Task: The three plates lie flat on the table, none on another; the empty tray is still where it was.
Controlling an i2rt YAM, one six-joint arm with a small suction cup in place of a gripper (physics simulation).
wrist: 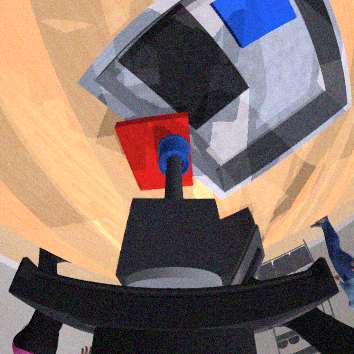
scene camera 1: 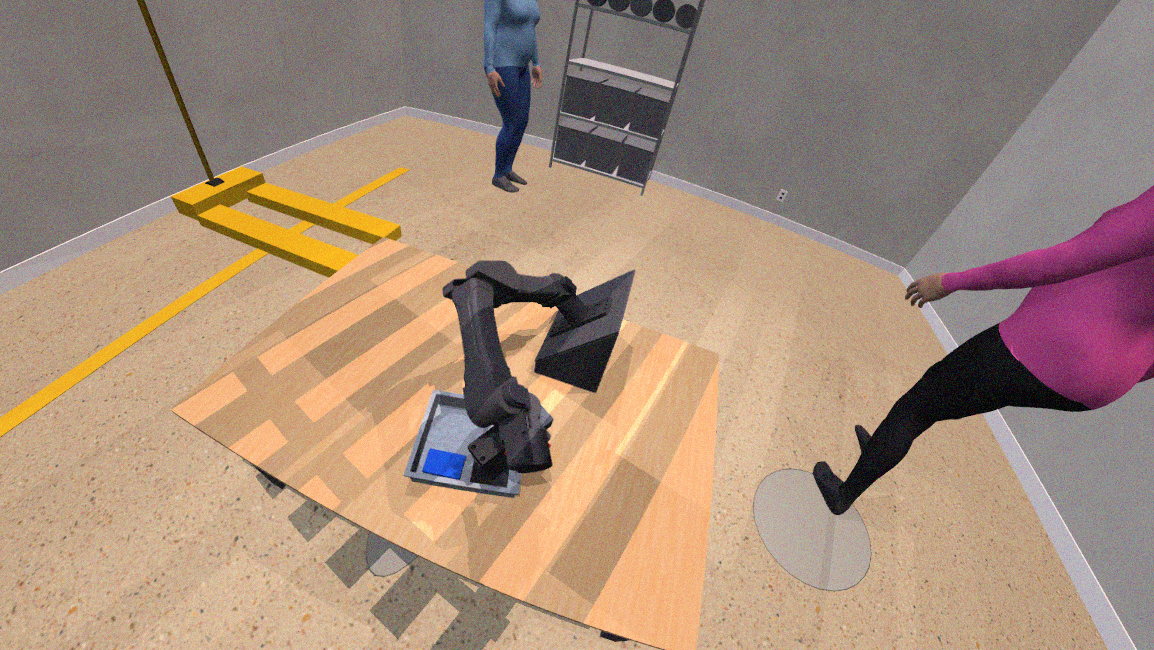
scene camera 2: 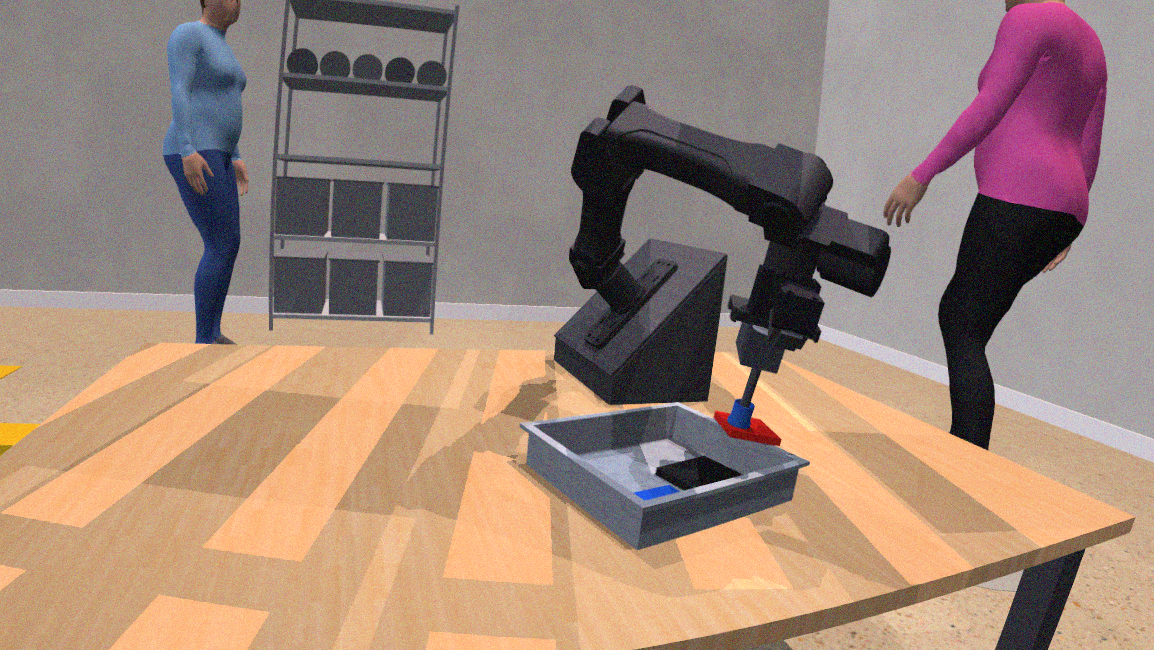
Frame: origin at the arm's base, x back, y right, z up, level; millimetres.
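Seen in the pictures: hand, tool point: (wrist: 173, 148) (scene camera 2: 738, 422); arm's base, link origin: (scene camera 1: 580, 319) (scene camera 2: 632, 304).
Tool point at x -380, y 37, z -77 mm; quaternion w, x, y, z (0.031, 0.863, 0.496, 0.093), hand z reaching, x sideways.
Observation:
Pixels of each thing's top centre, then the offset from my tool point to it. Level surfaces: height alone.
- red plate, top centre: (wrist: 159, 164) (scene camera 2: 747, 419) dy -20, dx +8, dz +1 mm
- grey tray, top centre: (wrist: 266, 81) (scene camera 2: 664, 443) (scene camera 1: 471, 438) dy +108, dx -11, dz -14 mm
- black plate, top centre: (wrist: 189, 70) (scene camera 2: 717, 479) (scene camera 1: 491, 465) dy +49, dx -40, dz -52 mm
- smaller blue plate, top centre: (scene camera 2: 654, 502) (wrist: 259, 7) (scene camera 1: 444, 463) dy +150, dx -74, dz -52 mm
- wooden table, surface height: dz -64 mm
My suction cup (scene camera 2: 740, 414) (wrist: 173, 152) is open, its suction off, and its tip is against the top of a red plate (scene camera 2: 763, 434) (wrist: 137, 150). The plate is slightly tilted at the tray's side, one edge over the rim; what bears it underneath is hidden. The grey tray (scene camera 1: 452, 485) (scene camera 2: 718, 505) (wrist: 275, 135) stands on the table. Inside it lie a black plate (scene camera 1: 489, 471) (scene camera 2: 698, 471) (wrist: 185, 65) and a smaller blue plate (scene camera 1: 444, 463) (scene camera 2: 655, 491) (wrist: 257, 17), side by side. In scene camera 1 the arm hides the cup and most of the red plate.
The wooden table (scene camera 1: 629, 516) (scene camera 2: 323, 484) carries the arm's dark wedge base (scene camera 1: 577, 359) (scene camera 2: 670, 347) behind the tray. A person in pink (scene camera 1: 1074, 322) (scene camera 2: 1041, 121) stands at the right, and one in blue (scene camera 1: 511, 40) (scene camera 2: 205, 88) behind the table.

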